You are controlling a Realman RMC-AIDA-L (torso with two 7-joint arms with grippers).
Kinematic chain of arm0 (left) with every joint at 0, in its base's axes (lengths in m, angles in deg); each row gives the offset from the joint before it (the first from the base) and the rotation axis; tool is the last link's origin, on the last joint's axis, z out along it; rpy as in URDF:
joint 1: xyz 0 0 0.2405 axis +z
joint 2: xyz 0 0 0 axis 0.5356 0.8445 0
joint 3: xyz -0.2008 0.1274 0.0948 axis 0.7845 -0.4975 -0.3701
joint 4: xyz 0 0 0 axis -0.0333 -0.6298 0.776
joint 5: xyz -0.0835 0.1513 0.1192 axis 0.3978 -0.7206 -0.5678
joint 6: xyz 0 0 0 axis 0.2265 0.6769 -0.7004
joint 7: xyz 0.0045 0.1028 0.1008 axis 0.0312 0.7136 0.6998
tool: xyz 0 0 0 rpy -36.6 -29.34 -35.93
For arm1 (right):
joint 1: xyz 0 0 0.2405 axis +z
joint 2: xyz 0 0 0 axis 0.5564 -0.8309 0
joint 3: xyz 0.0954 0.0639 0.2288 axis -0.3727 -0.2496 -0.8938
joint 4: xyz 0 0 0 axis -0.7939 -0.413 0.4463
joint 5: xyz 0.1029 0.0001 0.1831 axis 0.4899 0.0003 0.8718
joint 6: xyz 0 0 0 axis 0.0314 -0.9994 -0.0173
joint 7: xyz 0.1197 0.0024 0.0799 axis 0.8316 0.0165 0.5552
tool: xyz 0 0 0 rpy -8.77 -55.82 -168.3
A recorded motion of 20 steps. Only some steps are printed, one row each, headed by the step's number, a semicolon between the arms.
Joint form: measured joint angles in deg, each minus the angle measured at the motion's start. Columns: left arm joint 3, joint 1, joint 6, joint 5, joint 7, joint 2, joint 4; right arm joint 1, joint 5, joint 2, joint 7, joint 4, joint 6, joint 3.
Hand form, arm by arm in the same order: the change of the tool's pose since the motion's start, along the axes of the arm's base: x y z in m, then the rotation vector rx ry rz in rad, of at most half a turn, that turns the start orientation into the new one. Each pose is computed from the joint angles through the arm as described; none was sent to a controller.
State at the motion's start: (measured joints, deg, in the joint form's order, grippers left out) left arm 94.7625 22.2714 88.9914 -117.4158 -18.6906 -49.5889 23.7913; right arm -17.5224 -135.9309 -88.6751 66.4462 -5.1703 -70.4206 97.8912
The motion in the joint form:
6: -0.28 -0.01 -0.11 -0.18 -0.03 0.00 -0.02; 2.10 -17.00 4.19 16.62 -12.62 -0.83 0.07
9: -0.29 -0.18 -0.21 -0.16 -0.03 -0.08 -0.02; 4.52 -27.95 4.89 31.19 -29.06 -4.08 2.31
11: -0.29 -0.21 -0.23 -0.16 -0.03 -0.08 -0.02; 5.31 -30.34 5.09 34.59 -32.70 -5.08 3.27
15: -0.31 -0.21 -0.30 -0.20 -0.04 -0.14 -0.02; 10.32 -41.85 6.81 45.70 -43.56 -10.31 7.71
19: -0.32 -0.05 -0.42 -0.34 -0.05 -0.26 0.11; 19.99 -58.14 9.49 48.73 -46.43 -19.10 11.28
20: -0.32 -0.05 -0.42 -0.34 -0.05 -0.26 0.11; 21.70 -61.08 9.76 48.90 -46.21 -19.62 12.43
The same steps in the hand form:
6: 0.0002 0.0005 -0.0009 -0.0081 0.0004 -0.0022; -0.0161 0.0195 0.0282 -0.3180 -0.1346 0.0817
9: 0.0008 0.0017 -0.0014 -0.0090 -0.0015 -0.0036; -0.0471 0.0320 0.0488 -0.5503 -0.2904 0.1046
11: 0.0008 0.0019 -0.0015 -0.0091 -0.0017 -0.0038; -0.0561 0.0352 0.0518 -0.6074 -0.3277 0.1039
15: 0.0009 0.0020 -0.0020 -0.0108 -0.0031 -0.0033; -0.0913 0.0514 0.0553 -0.8524 -0.5000 0.0745
19: 0.0008 0.0014 -0.0034 -0.0142 -0.0075 -0.0012; -0.1250 0.0720 0.0479 -1.1130 -0.7408 0.0560
20: 0.0008 0.0014 -0.0034 -0.0142 -0.0075 -0.0012; -0.1296 0.0771 0.0448 -1.1531 -0.7813 0.0418

